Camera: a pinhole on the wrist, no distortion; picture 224 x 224 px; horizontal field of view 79.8 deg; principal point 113.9 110.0 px. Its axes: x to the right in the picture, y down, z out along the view. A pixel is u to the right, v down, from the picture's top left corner.
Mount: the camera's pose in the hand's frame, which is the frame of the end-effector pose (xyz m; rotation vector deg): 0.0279 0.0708 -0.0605 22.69 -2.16 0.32
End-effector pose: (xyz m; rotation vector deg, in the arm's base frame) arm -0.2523 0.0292 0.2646 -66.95 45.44 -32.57
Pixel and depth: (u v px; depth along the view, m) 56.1 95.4 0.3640
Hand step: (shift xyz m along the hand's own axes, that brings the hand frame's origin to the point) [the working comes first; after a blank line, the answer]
In the camera's frame: -0.1571 -0.0397 0.3640

-0.1415 -0.1059 0.2538
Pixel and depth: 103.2 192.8 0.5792
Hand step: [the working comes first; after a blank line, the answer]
In the camera's frame: -0.0463 0.3580 0.5792

-0.0435 0.1778 0.6098
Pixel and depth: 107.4 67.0 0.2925
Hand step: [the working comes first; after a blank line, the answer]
In the camera's frame: -0.0142 -0.0939 0.2925

0.0045 -0.1286 0.1724
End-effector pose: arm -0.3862 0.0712 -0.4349 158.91 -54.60 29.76
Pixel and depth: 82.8 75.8 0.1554
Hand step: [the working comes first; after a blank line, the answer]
In the camera's frame: -0.0361 -0.0397 0.1554

-0.0132 -0.0257 0.0661
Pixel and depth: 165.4 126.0 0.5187
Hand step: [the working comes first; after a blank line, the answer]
In the camera's frame: 0.1994 0.0620 0.5187

0.2079 -0.0725 0.4491
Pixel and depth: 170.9 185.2 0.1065
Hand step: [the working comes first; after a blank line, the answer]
In the camera's frame: 0.0453 0.0598 0.1065

0.0686 0.0848 0.0624
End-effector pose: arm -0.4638 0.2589 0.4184 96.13 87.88 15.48
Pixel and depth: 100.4 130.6 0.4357
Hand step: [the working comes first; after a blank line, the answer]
In the camera's frame: -0.0439 0.0670 0.4357

-0.0324 -0.0354 0.3654
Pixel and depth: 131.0 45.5 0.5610
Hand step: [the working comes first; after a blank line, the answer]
In the camera's frame: 0.0716 -0.2701 0.5610

0.0829 -0.3950 0.3553
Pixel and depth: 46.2 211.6 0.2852
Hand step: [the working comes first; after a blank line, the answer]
In the camera's frame: -0.1441 0.2163 0.2852

-0.1291 0.1606 0.2804
